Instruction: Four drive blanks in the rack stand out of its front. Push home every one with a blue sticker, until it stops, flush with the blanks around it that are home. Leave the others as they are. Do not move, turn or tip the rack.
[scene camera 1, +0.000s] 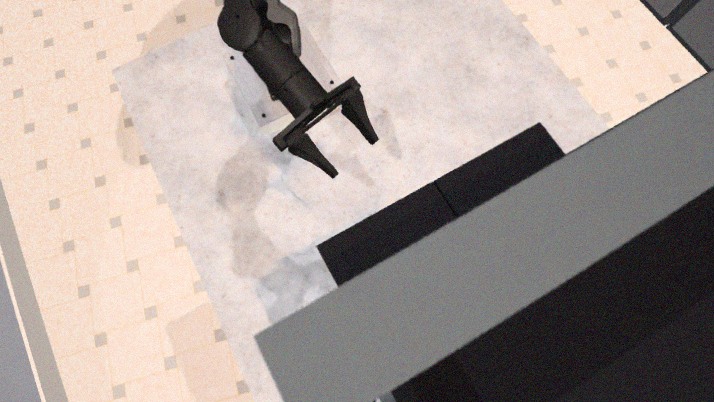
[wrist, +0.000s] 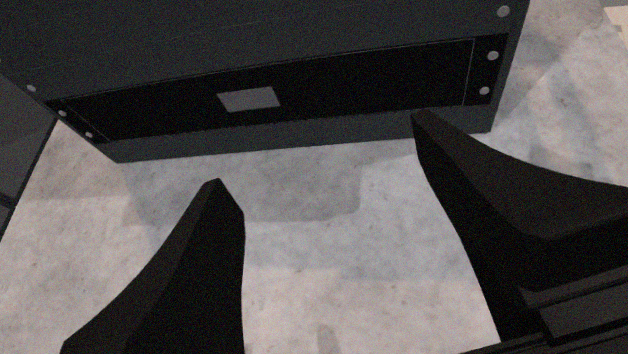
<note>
I see my gripper (scene camera 1: 356, 159) and a rack (scene camera 1: 525, 267).
The rack also shows in the wrist view (wrist: 138, 88). My gripper also shows in the wrist view (wrist: 319, 167).
</note>
